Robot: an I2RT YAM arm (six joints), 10 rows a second.
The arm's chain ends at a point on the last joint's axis. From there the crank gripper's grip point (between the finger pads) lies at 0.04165 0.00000 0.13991 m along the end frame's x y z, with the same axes.
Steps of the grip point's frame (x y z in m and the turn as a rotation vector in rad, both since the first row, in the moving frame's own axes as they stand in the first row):
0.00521, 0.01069, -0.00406, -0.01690, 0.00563, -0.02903
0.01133, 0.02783, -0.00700, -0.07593, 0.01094, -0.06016
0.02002, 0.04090, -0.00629, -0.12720, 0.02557, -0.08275
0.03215, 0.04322, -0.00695, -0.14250, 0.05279, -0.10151
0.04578, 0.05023, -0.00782, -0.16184, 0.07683, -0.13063
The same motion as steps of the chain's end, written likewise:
0.00441, 0.00955, -0.00381, -0.01690, 0.00563, -0.02903
0.00956, 0.01979, -0.00623, -0.07593, 0.01094, -0.06016
0.01588, 0.02682, -0.00427, -0.12720, 0.02557, -0.08275
0.02407, 0.02813, -0.00345, -0.14250, 0.05279, -0.10151
0.03412, 0.03413, -0.00285, -0.16184, 0.07683, -0.13063

